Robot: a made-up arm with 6 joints.
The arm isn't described. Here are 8 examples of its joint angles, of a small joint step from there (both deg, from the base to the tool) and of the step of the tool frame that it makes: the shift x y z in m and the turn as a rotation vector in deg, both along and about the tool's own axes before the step.
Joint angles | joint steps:
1: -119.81 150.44 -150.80 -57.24 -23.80 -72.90 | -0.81 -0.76 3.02 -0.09 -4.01 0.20
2: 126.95 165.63 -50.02 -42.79 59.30 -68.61 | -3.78 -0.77 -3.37 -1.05 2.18 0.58
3: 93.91 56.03 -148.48 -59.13 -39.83 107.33 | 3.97 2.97 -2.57 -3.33 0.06 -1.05
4: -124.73 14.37 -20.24 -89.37 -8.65 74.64 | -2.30 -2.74 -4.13 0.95 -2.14 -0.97
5: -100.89 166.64 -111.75 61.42 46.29 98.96 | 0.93 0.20 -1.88 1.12 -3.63 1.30
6: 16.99 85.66 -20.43 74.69 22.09 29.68 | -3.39 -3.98 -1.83 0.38 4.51 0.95
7: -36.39 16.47 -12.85 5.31 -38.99 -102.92 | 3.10 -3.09 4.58 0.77 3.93 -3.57
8: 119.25 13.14 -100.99 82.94 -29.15 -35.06 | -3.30 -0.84 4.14 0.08 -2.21 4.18
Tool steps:
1: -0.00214 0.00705 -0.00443 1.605 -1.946 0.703
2: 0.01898 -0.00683 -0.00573 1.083 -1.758 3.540
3: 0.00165 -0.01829 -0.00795 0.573 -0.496 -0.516
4: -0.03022 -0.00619 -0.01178 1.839 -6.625 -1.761
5: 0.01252 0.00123 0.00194 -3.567 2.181 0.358
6: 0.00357 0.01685 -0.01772 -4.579 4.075 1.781
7: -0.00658 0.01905 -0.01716 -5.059 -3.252 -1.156
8: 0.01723 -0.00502 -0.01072 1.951 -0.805 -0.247
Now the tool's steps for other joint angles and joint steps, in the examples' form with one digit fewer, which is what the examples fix.
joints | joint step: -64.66 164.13 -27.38 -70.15 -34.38 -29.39 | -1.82 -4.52 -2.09 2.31 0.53 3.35
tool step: -0.0009 -0.0284 -0.0142 7.43 0.63 3.20
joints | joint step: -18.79 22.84 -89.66 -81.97 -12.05 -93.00 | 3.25 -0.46 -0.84 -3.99 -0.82 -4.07
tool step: 0.0086 0.0058 -0.0044 1.84 1.14 -5.20
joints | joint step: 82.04 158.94 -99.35 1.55 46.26 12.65 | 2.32 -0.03 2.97 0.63 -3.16 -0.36
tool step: 0.0128 0.0141 0.0109 0.02 -0.19 -2.12
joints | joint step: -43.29 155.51 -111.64 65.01 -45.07 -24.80 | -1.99 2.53 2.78 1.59 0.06 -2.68
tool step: 0.0253 -0.0368 0.0076 4.92 3.39 -4.48
